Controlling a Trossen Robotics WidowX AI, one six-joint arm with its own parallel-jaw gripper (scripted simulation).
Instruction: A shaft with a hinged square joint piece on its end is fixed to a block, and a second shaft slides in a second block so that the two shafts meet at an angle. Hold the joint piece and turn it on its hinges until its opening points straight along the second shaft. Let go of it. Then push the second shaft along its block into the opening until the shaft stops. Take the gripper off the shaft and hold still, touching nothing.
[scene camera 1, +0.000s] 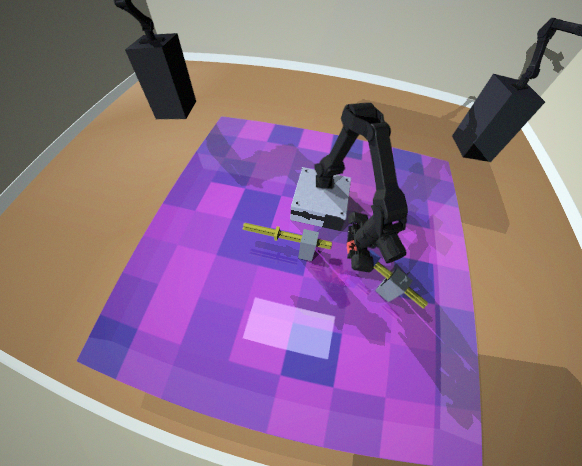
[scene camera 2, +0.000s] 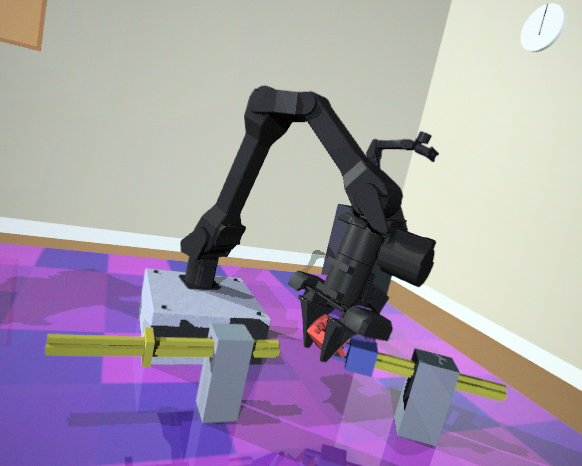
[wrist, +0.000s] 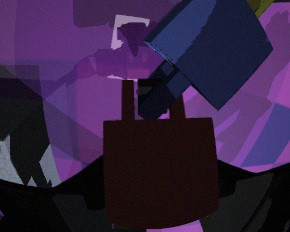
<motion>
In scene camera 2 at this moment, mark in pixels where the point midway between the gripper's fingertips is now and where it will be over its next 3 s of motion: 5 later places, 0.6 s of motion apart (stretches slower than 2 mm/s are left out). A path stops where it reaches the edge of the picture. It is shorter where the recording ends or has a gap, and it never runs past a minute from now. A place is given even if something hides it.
The gripper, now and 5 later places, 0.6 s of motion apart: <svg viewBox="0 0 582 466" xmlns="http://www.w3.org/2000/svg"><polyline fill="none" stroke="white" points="314,354 312,360 313,363 312,363 310,349 316,334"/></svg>
</motion>
